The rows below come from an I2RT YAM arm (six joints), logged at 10 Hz.
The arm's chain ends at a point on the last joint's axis. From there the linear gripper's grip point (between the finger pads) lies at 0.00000 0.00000 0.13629 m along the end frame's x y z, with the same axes.
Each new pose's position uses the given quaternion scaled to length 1; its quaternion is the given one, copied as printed.
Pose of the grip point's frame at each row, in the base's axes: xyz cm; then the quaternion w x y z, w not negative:
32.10, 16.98, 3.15, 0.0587, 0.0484, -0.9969, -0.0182
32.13, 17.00, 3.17, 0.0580, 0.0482, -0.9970, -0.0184
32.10, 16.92, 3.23, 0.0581, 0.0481, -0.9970, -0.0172
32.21, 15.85, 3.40, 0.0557, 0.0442, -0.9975, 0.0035
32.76, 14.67, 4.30, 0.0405, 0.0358, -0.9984, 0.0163
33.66, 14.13, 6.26, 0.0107, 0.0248, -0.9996, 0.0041
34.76, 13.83, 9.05, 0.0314, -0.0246, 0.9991, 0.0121
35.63, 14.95, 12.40, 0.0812, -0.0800, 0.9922, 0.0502
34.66, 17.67, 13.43, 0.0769, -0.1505, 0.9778, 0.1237
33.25, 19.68, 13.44, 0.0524, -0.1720, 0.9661, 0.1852
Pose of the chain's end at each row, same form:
33.72, 16.56, 16.68, 0.0587, 0.0484, -0.9969, -0.0182
33.73, 16.58, 16.70, 0.0580, 0.0482, -0.9970, -0.0184
33.70, 16.53, 16.76, 0.0581, 0.0481, -0.9970, -0.0172
33.72, 16.01, 16.94, 0.0557, 0.0442, -0.9975, 0.0035
33.85, 15.15, 17.88, 0.0405, 0.0358, -0.9984, 0.0163
33.95, 14.25, 19.89, 0.0107, 0.0248, -0.9996, 0.0041
33.91, 13.48, 22.65, 0.0314, -0.0246, 0.9991, 0.0121
33.54, 13.42, 25.78, 0.0812, -0.0800, 0.9922, 0.0502
33.12, 14.06, 26.48, 0.0769, -0.1505, 0.9778, 0.1237
32.74, 14.56, 26.06, 0.0524, -0.1720, 0.9661, 0.1852

